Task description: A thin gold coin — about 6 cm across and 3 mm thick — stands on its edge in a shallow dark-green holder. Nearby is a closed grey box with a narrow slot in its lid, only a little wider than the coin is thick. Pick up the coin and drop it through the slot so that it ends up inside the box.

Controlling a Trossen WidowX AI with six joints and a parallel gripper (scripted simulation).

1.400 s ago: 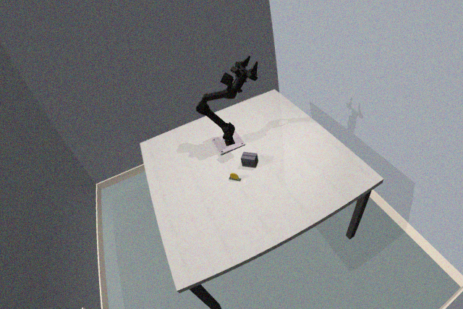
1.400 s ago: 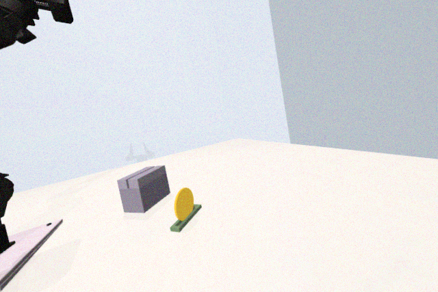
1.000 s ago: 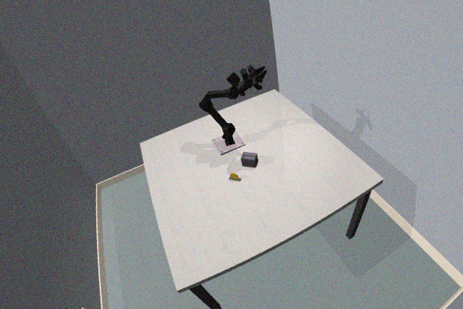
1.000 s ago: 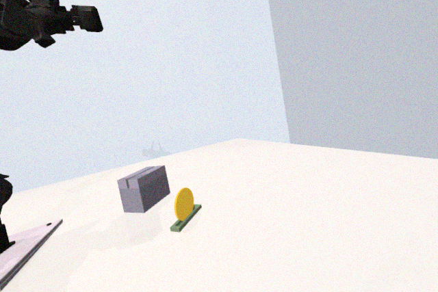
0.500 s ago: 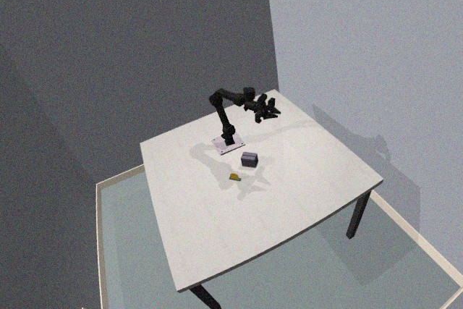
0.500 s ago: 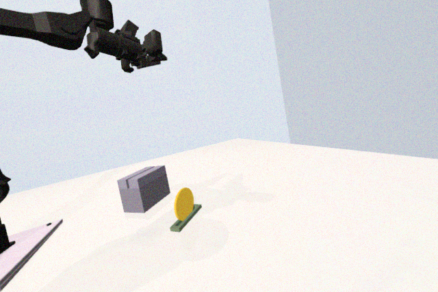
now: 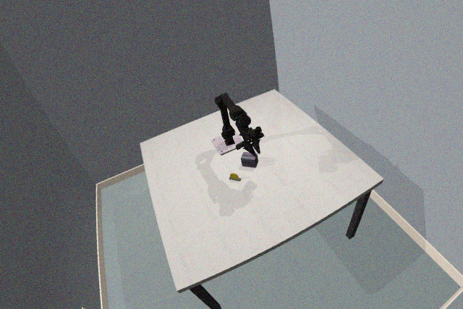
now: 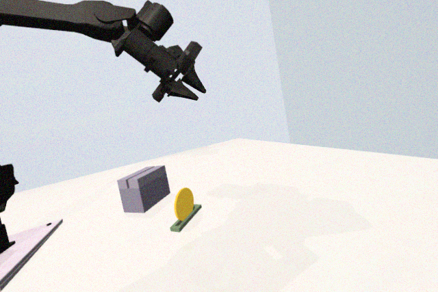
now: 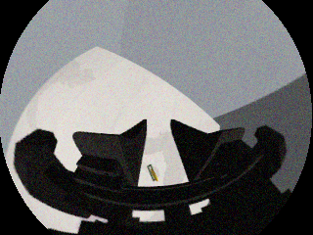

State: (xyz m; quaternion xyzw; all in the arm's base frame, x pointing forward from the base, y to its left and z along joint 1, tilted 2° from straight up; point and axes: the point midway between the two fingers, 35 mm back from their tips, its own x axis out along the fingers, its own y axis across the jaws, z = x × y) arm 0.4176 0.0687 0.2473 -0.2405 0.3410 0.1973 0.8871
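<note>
The coin is 10 cm behind my gripper tip, 14 cm to the right of it and 21 cm below it.
</note>
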